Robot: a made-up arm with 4 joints. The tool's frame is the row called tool.
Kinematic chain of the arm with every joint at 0, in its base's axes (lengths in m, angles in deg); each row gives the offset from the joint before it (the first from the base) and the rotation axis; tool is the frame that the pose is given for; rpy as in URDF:
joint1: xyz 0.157 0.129 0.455 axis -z
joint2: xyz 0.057 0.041 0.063 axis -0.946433 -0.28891 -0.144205
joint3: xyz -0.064 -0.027 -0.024 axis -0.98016 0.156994 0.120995
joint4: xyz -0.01 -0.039 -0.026 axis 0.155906 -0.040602 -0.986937
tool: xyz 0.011 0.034 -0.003 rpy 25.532 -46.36 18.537
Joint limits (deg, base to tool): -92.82..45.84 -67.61..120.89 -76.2..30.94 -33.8..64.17
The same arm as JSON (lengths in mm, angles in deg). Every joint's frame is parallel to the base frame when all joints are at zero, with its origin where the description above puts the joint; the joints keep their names.
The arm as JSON. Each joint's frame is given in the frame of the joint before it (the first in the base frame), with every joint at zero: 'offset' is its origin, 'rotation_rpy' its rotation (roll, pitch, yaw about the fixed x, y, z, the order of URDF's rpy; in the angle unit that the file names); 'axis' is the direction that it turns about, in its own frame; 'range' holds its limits. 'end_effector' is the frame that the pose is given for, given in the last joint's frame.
{"length_unit": "mm", "angle_unit": "deg", "chain": [{"id": "joint1", "offset": [157.0, 129.0, 455.0], "rotation_rpy": [0.0, 0.0, 0.0], "axis": [0.0, 0.0, -1.0], "range": [-92.82, 45.84]}, {"id": "joint2", "offset": [57.0, 41.0, 63.0], "rotation_rpy": [0.0, 0.0, 0.0], "axis": [-0.946433, -0.28891, -0.144205], "range": [-67.61, 120.89]}, {"id": "joint3", "offset": [-64.0, -27.0, -24.0], "rotation_rpy": [0.0, 0.0, 0.0], "axis": [-0.98016, 0.156994, 0.120995], "range": [-76.2, 30.94]}, {"id": "joint4", "offset": [-10.0, -39.0, -26.0], "rotation_rpy": [0.0, 0.0, 0.0], "axis": [0.155906, -0.040602, -0.986937], "range": [-33.8, 64.17]}], "end_effector": {"offset": [11.0, 34.0, -3.0], "rotation_rpy": [25.53, -46.36, 18.54]}}
